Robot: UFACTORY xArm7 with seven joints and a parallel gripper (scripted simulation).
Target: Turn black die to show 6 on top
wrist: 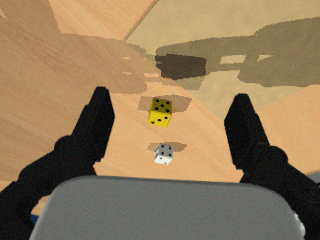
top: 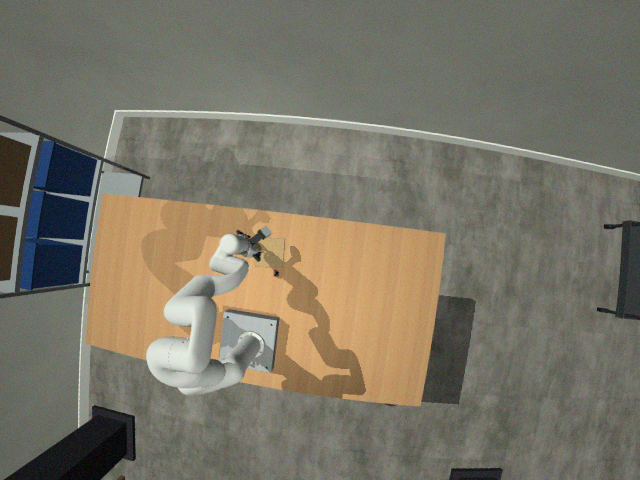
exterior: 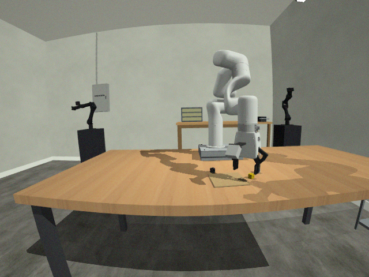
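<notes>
My hand is 20 mm past the yellow die, 40 mm to the right of it and 40 mm above it. From my hand the other things lie so: white die (80 mm behind, 90 mm to the left, 40 mm below); then black die (120 mm behind, 110 mm to the right, 40 mm below); then tan mat (20 mm behind, 70 mm to the right, 50 mm below).
</notes>
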